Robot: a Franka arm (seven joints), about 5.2 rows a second.
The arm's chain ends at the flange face. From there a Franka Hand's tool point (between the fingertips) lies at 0.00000 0.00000 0.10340 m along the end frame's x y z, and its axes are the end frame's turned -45 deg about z.
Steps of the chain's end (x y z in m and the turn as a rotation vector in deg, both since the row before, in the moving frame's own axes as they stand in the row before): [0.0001 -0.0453 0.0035 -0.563 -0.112 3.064]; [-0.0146 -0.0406 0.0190 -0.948 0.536 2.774]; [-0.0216 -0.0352 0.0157 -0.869 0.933 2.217]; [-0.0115 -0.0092 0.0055 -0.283 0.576 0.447]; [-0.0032 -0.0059 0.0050 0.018 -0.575 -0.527]
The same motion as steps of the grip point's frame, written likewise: [0.0312 -0.0314 0.0035 -0.319 -0.477 3.064]; [0.0178 -0.0372 0.0190 -1.049 -0.291 2.774]; [0.0097 -0.0379 0.0157 -1.274 0.045 2.217]; [-0.0013 -0.0135 0.0055 -0.607 0.207 0.447]; [0.0012 -0.0072 0.0050 0.419 -0.394 -0.527]
